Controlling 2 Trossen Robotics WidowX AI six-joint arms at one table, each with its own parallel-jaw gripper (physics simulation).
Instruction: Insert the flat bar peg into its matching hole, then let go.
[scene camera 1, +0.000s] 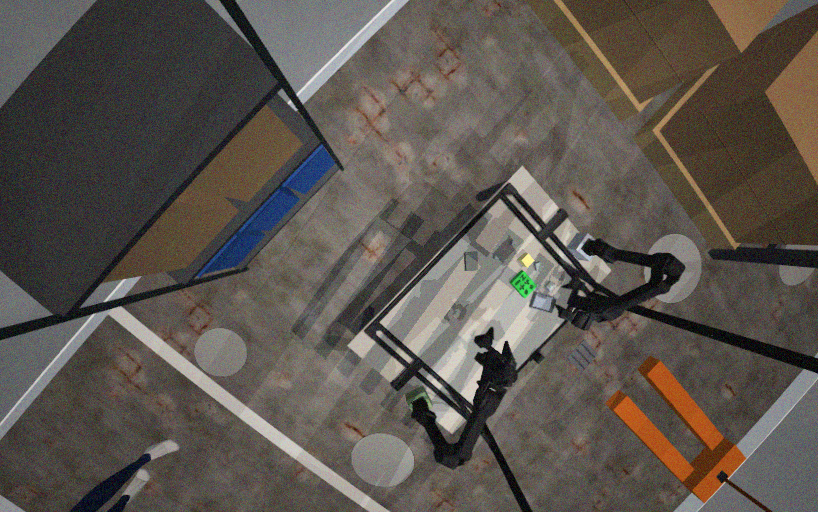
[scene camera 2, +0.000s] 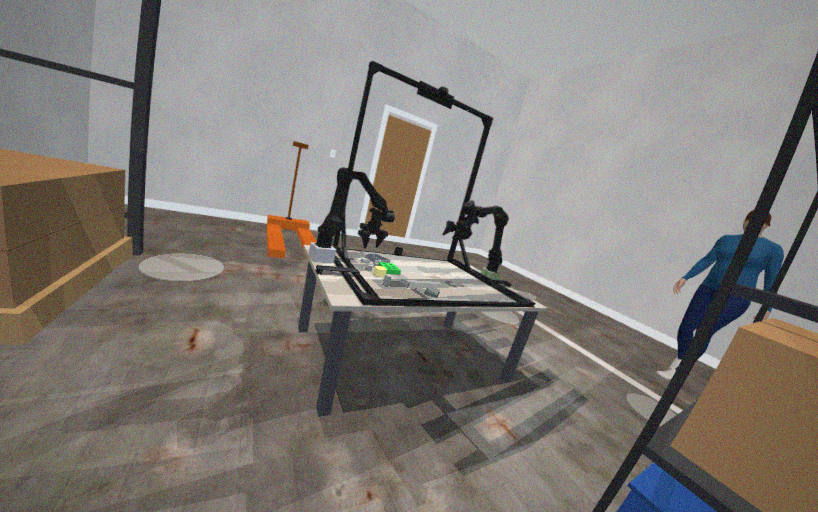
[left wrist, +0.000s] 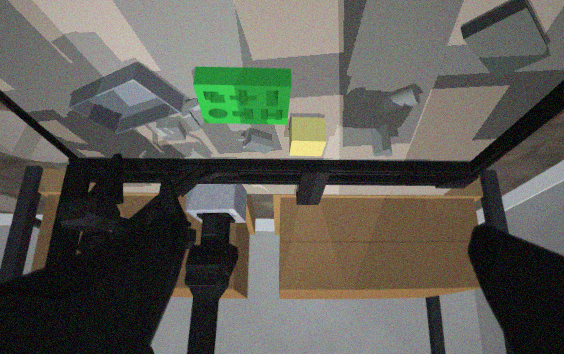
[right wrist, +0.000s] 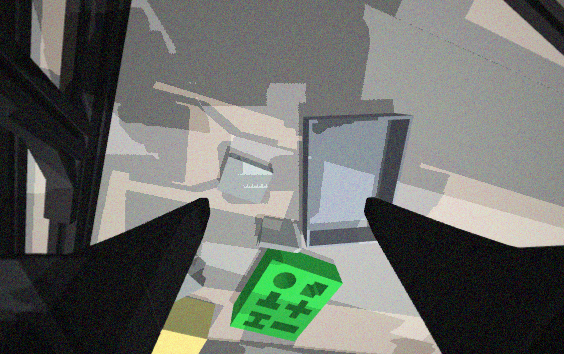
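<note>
The green block (scene camera 1: 523, 283) (scene camera 2: 390, 267) (left wrist: 242, 95) (right wrist: 285, 300) with several shaped holes lies flat on the table; its bar-shaped slot (right wrist: 284, 327) is empty. A flat grey slab piece (right wrist: 245, 173) (left wrist: 169, 128) lies a little beyond the block, next to the grey tray (right wrist: 351, 175) (scene camera 1: 542, 302) (left wrist: 136, 96). A small grey peg (right wrist: 277, 230) lies between the slab and the block. I cannot tell which one is the flat bar peg. My right gripper (right wrist: 288, 204) (scene camera 1: 566, 304) (scene camera 2: 372, 235) is open and empty, above the tray and block. My left gripper (scene camera 1: 488, 341) (scene camera 2: 453, 229) is open and empty, well apart from the block.
A yellow cube (scene camera 1: 527, 260) (scene camera 2: 380, 271) (left wrist: 308, 137) (right wrist: 187, 326) sits beside the block. More grey pegs (left wrist: 257, 138) (left wrist: 379, 140) (scene camera 1: 471, 260) are scattered on the table (scene camera 2: 341, 292). A black frame (scene camera 2: 476, 168) (left wrist: 351, 172) rings the table. An orange pallet jack (scene camera 2: 286, 229) stands behind.
</note>
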